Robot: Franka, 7 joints.
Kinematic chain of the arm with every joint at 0, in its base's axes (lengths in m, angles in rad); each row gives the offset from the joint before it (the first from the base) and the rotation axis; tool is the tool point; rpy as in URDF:
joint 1: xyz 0 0 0.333 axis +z
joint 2: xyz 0 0 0 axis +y
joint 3: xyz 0 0 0.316 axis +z
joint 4: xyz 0.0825 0 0 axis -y
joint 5: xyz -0.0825 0 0.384 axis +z
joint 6: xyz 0 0 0 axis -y
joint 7: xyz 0.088 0 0 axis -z
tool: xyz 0 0 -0.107 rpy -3.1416 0 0
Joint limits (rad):
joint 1: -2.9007..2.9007
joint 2: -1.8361..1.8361
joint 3: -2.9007..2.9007
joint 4: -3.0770..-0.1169
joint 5: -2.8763..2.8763
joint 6: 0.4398..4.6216
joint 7: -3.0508..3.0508
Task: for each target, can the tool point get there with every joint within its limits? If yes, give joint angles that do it. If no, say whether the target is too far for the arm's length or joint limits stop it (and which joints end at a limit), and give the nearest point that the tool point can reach.
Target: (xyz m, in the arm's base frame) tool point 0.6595 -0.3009 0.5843
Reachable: yes | joints 1.8701 -1.2624 -1.5274 -1.3670 2.0799 1.8408 2.4184
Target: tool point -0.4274 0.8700 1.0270
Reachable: no: too far | nearest point -0.3076 0.6261 0.8324 | short by 0.334 m
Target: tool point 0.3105 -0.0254 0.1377
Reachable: yes | joints 2.2497 -0.2018 -2.4324 -2.8037 -1.2285 2.5204 0.0170
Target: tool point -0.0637 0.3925 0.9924
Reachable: yes | joints 0.3389 -0.2636 0.8406 -0.9275 -2.2162 3.2923 1.4258
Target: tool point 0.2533 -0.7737 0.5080
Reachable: yes | joints 2.3221 -1.1390 1.8142 -0.8420 -0.9424 3.0496 1.6588
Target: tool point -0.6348 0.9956 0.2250
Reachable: no: too far | nearest point -0.4593 0.7204 0.2549 | short by 0.328 m
